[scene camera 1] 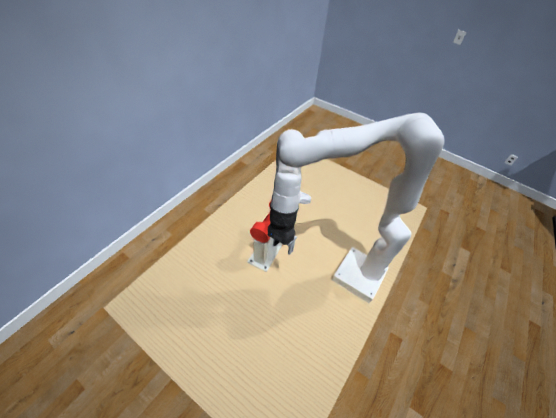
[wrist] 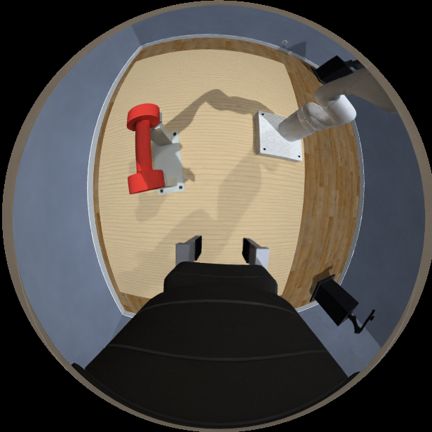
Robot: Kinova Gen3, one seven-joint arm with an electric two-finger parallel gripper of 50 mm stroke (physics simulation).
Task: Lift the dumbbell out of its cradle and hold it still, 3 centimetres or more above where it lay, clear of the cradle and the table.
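Frame: origin at the arm's base, x ahead, y left, z up, level; centimetres.
Where they show: gripper, fingertip midpoint: [scene camera 1: 283, 248]; arm's base at its link origin: [scene camera 1: 370, 271].
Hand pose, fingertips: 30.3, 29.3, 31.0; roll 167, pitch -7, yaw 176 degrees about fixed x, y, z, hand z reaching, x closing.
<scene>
Each offset is from my fingertips to the top centre of the thing, as dx, dy, dz. "*": to the spot under its first point. Level surfaces: height alone.
A red dumbbell {+15.1, -17.0, -8.9} [scene camera 1: 259, 231] [wrist: 143, 150] rests on its pale cradle {* +13.0, -7.6, -29.8} [scene camera 1: 261, 258] [wrist: 171, 160]. In the scene view the arm and gripper hide much of the bar and the far end; in the wrist view both round ends and the bar show at the upper left. My gripper [scene camera 1: 285, 246] [wrist: 221, 245] is open, with nothing between its fingers. In the scene view it appears beside the dumbbell, to the right of its near end. In the wrist view the fingers point down at the bare mat, apart from the dumbbell.
The arm's white base plate [scene camera 1: 352, 283] [wrist: 264, 135] is bolted to the right side of the pale wooden mat {dz -35.7} [scene camera 1: 260, 365] [wrist: 210, 70]. The arm arches high from it over the mat. Blue walls stand behind and to the left. Black camera-like devices show at the wrist view's right side.
</scene>
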